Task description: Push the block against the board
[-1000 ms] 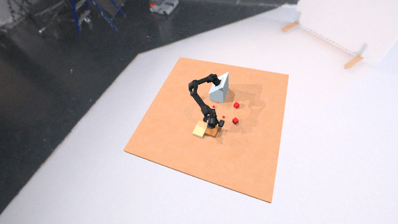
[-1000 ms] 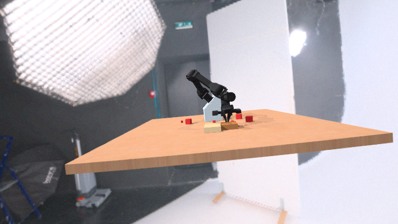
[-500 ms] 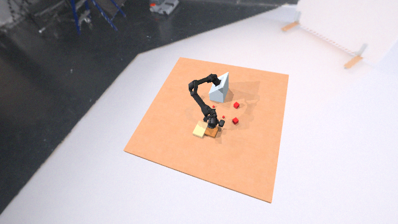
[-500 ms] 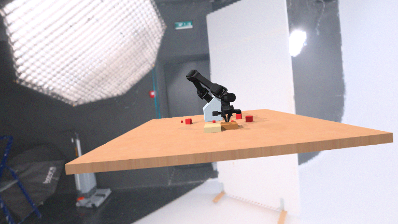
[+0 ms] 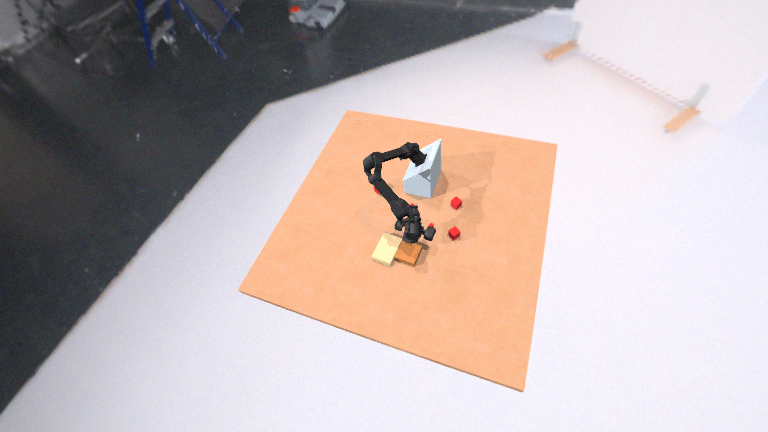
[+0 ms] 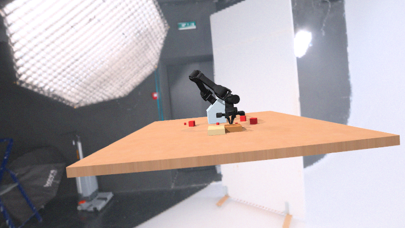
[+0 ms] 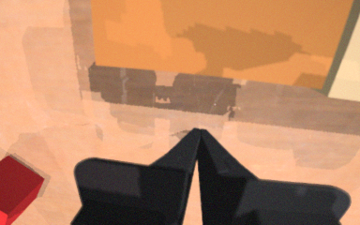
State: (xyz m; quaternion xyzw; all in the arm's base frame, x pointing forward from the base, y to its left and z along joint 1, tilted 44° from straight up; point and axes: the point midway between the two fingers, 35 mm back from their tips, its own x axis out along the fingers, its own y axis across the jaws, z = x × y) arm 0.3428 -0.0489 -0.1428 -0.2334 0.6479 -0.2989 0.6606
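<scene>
Now: the square block 90 mm ahead of my gripper tip, 10 mm to the right of it and 10 mm above it. From my gripper tip the other things lie so: board (100 mm ahead, 110 mm to the right, 10 mm above).
</scene>
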